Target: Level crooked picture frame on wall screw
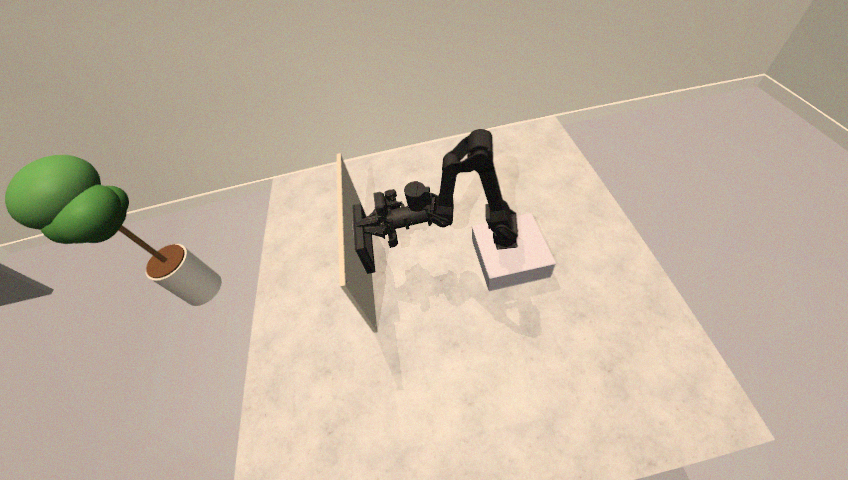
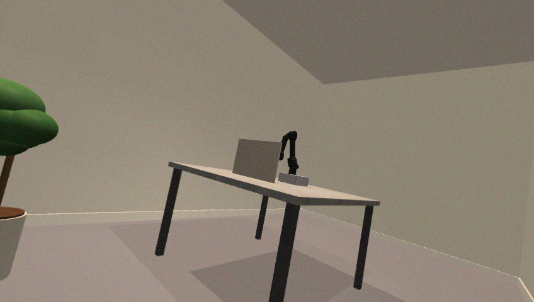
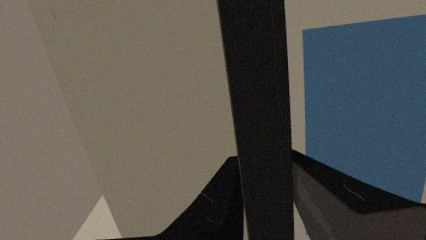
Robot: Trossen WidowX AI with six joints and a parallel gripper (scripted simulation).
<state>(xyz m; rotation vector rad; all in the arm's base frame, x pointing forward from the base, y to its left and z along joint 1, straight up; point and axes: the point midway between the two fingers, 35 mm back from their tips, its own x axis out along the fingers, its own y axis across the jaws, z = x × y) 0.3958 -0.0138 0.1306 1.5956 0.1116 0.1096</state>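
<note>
The picture frame lies 5 cm below my gripper tip. From my gripper tip the other things lie so: wall panel (6 cm below, 2 cm ahead).
</note>
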